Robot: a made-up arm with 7 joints.
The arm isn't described. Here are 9 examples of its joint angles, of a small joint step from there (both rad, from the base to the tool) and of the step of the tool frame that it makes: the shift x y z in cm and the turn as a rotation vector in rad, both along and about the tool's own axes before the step.
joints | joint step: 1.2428 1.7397 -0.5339 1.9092 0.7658 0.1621 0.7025 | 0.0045 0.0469 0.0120 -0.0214 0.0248 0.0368 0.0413
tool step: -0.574 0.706 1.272 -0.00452 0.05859 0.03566
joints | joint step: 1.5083 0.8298 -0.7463 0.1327 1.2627 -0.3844 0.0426 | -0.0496 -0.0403 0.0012 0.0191 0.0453 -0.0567 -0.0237
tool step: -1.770 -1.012 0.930 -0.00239 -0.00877 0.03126
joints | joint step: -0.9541 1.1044 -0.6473 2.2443 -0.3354 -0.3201 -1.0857 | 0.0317 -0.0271 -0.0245 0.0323 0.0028 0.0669 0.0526
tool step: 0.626 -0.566 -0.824 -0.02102 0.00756 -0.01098
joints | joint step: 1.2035 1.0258 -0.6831 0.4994 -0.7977 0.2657 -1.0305 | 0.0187 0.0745 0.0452 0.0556 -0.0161 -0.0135 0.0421
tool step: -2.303 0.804 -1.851 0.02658 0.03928 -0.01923
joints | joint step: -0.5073 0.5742 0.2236 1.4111 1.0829 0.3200 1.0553 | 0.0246 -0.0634 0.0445 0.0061 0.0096 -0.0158 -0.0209
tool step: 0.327 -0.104 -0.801 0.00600 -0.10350 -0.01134
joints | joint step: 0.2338 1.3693 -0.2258 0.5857 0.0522 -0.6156 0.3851 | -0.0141 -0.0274 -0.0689 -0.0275 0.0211 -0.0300 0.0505
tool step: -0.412 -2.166 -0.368 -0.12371 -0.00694 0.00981
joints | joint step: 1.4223 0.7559 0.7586 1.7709 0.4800 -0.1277 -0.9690 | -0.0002 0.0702 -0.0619 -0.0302 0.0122 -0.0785 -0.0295
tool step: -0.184 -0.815 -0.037 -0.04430 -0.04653 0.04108
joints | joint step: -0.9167 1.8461 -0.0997 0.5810 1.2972 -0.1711 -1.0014 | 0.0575 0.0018 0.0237 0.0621 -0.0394 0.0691 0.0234
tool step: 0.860 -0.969 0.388 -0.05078 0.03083 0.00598
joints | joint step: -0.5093 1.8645 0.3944 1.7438 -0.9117 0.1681 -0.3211 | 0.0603 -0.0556 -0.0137 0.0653 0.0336 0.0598 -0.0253
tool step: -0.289 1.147 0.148 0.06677 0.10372 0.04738
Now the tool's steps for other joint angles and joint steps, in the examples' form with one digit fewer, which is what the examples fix.
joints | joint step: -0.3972 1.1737 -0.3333 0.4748 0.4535 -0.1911 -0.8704 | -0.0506 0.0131 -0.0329 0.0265 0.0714 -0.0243 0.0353
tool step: -0.66 0.10 0.23 -0.0654 -0.0049 0.0124
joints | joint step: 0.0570 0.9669 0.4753 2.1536 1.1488 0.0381 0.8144 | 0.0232 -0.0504 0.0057 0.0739 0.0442 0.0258 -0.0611
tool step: 0.85 -0.80 -1.23 0.0189 -0.0804 0.0179
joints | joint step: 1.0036 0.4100 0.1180 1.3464 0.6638 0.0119 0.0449 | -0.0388 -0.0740 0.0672 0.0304 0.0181 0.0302 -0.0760
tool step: -0.98 -0.16 1.12 0.1132 0.0189 0.0965
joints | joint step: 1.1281 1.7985 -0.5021 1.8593 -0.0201 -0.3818 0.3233 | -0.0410 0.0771 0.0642 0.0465 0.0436 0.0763 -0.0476
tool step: 0.26 1.23 0.75 0.0369 0.0622 -0.0146
